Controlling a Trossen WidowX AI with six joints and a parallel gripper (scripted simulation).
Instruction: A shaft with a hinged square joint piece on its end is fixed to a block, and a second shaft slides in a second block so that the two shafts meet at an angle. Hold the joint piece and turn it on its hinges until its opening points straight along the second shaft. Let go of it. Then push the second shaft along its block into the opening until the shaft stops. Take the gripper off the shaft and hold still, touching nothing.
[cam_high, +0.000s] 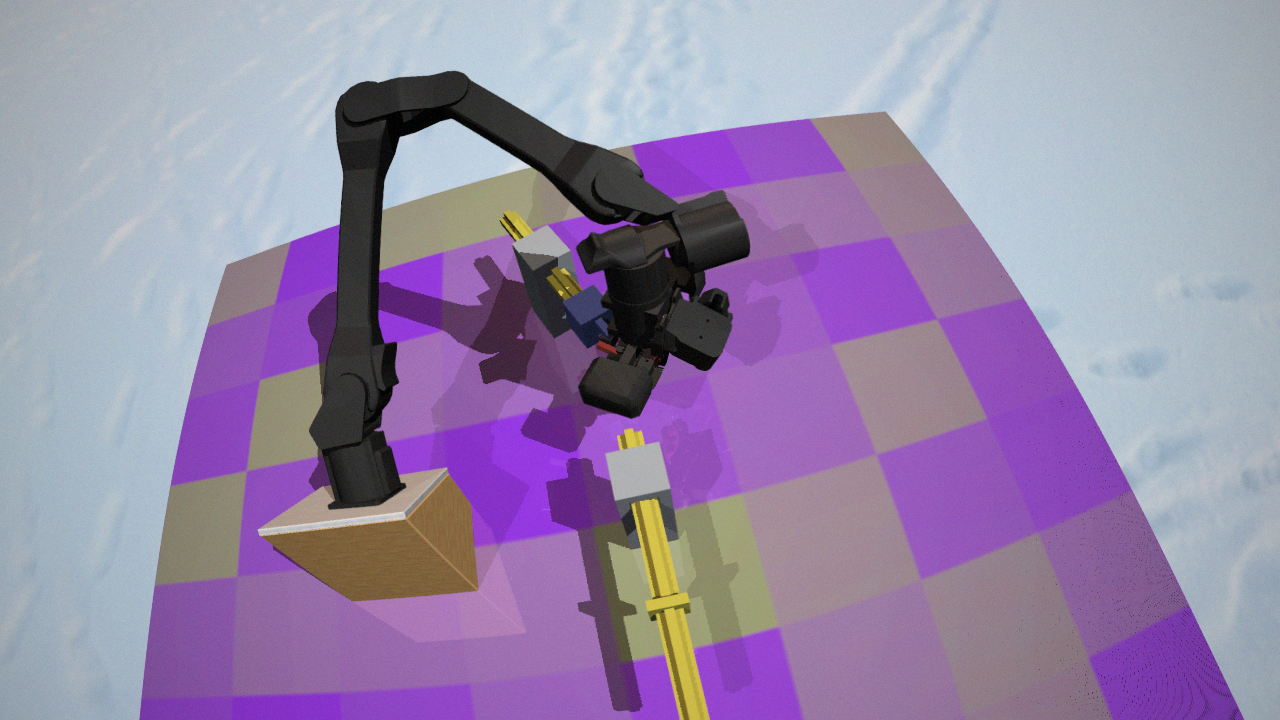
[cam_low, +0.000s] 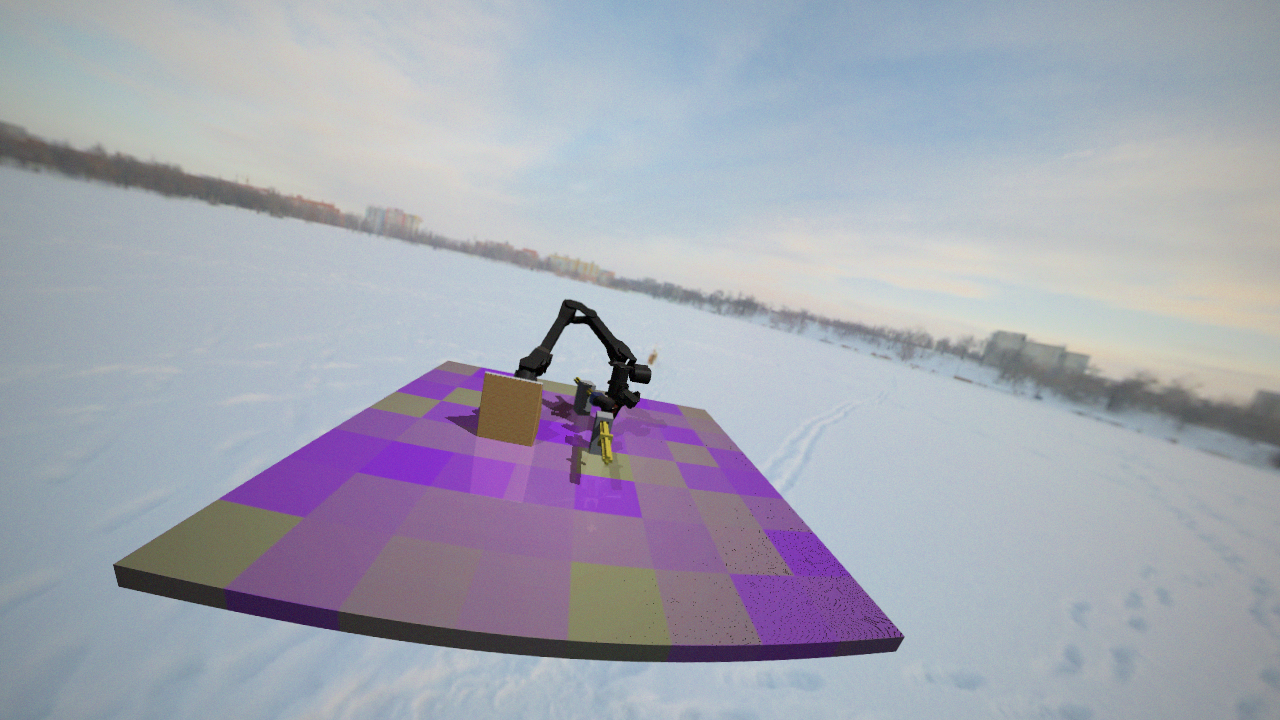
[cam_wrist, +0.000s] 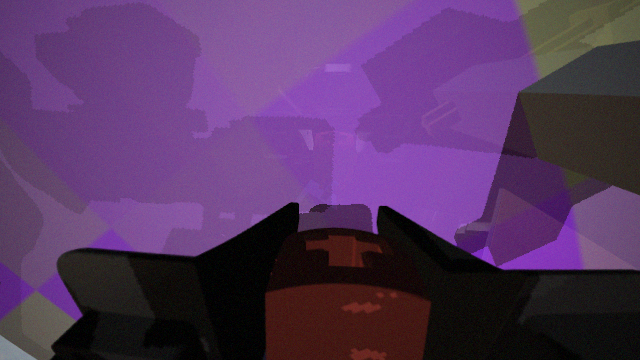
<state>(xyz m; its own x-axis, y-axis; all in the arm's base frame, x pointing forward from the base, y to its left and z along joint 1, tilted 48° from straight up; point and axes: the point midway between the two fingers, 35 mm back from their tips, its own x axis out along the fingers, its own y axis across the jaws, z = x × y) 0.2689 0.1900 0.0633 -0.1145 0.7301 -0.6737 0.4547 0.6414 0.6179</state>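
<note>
My gripper tip is now 4 cm below the red square joint piece, 1 cm to the right of it and 1 cm past it.
</note>
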